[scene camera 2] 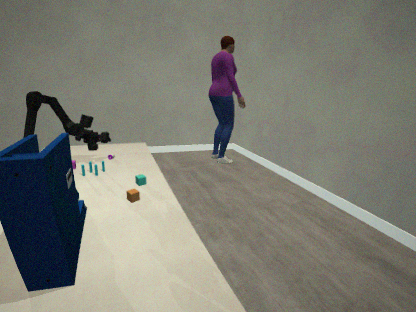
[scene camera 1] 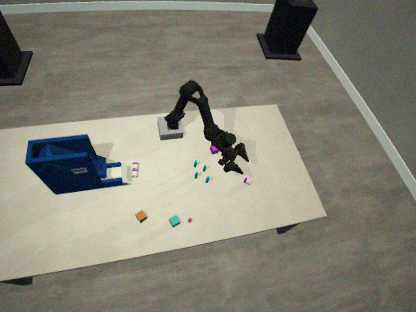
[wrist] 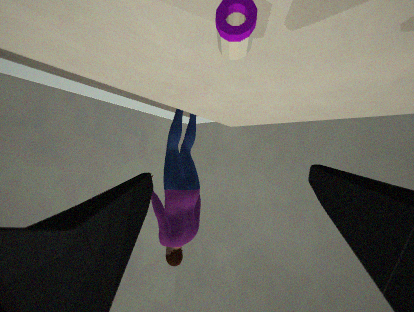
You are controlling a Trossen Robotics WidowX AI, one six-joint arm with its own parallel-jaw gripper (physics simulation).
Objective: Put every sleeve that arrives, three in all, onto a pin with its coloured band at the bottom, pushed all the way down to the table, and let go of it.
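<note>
A white sleeve with a purple band [scene camera 1: 247, 181] [scene camera 2: 110, 157] [wrist: 236, 35] lies on its side on the table, its band end towards the arm. My gripper [scene camera 1: 244, 166] [scene camera 2: 100, 142] [wrist: 229, 176] is open and empty, above the table and apart from this sleeve, which shows at the top of the wrist view beyond the fingertips. Two more white sleeves with purple bands [scene camera 1: 135, 165] [scene camera 1: 135, 173] lie end to end at the mouth of the blue dispenser [scene camera 1: 75, 175] [scene camera 2: 37, 220]. Several thin teal pins [scene camera 1: 196, 175] [scene camera 2: 96, 170] stand upright and bare between dispenser and gripper.
A magenta block [scene camera 1: 214, 149] [scene camera 2: 74, 164] lies by the pins, close to the arm. An orange cube [scene camera 1: 141, 216] [scene camera 2: 133, 195], a teal cube [scene camera 1: 174, 221] [scene camera 2: 141, 180] and a small red cube [scene camera 1: 190, 220] lie near the long edge. A person [scene camera 2: 223, 80] [wrist: 181, 215] stands beyond the table.
</note>
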